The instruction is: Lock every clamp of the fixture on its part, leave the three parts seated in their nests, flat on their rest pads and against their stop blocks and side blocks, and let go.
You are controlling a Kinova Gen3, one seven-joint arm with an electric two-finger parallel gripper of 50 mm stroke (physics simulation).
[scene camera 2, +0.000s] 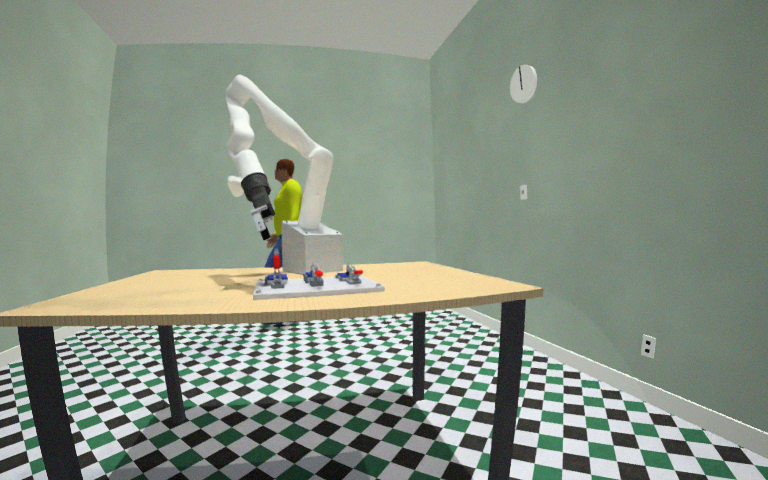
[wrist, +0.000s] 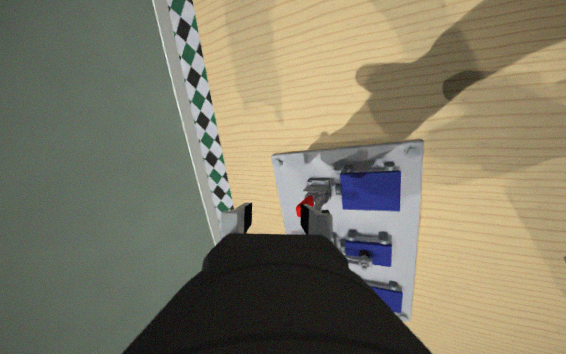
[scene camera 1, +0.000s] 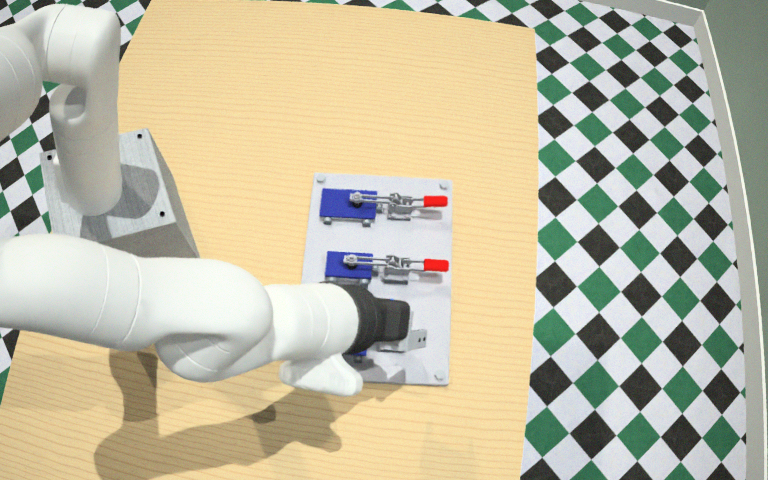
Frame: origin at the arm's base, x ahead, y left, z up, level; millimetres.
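Where they show: gripper, fingertip midpoint: (scene camera 2: 264,234) (wrist: 276,214) (scene camera 1: 403,335); arm's base at its link origin: (scene camera 2: 308,226) (scene camera 1: 93,190).
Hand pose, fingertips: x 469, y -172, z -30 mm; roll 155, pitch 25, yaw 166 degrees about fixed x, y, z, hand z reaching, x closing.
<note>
Things, the pixels of their top centre, and the offset from my fingertips. Level surfaces: height alone.
- light grey fixture plate at its top centre: (scene camera 1: 376,272) (wrist: 342,241) (scene camera 2: 315,283) dx -42, dy +141, dz -146 mm
- far part at its top centre: (scene camera 1: 348,203) (wrist: 374,298) dx -94, dy +251, dz -130 mm
- middle part at its top centre: (scene camera 1: 348,264) (wrist: 367,254) dx -84, dy +141, dz -120 mm
- third part at its top centre: (wrist: 369,192) (scene camera 2: 277,276) dx -89, dy +31, dz -125 mm
- clamp's red handle at its top centre: (scene camera 2: 276,256) dx -4, dy +31, dz -60 mm
- wooden table at its surface level: dz -161 mm
The light grey fixture plate (scene camera 1: 396,237) (scene camera 2: 317,290) (wrist: 408,225) bears three blue parts. The far part (scene camera 1: 336,203) (wrist: 392,301) and middle part (scene camera 1: 334,264) (wrist: 379,248) each have a clamp arm over them, with red handles (scene camera 1: 435,200) (scene camera 1: 436,265) lying outward. The third part (wrist: 370,192) has no clamp arm over it; the arm hides most of it in scene camera 1. Its clamp's red handle (scene camera 2: 276,260) (wrist: 304,206) stands upright. All three lie in their nests; exact contact is too small to tell. My gripper (scene camera 2: 264,233) (wrist: 276,214) is open and empty, above the upright handle.
The robot's pedestal (scene camera 1: 135,186) (scene camera 2: 322,249) stands behind the fixture on the wooden table (scene camera 1: 492,226) (scene camera 2: 453,285). The two lowered clamps stand beside the raised one. A person (scene camera 2: 289,198) in a yellow top stands behind the arm in scene camera 2.
</note>
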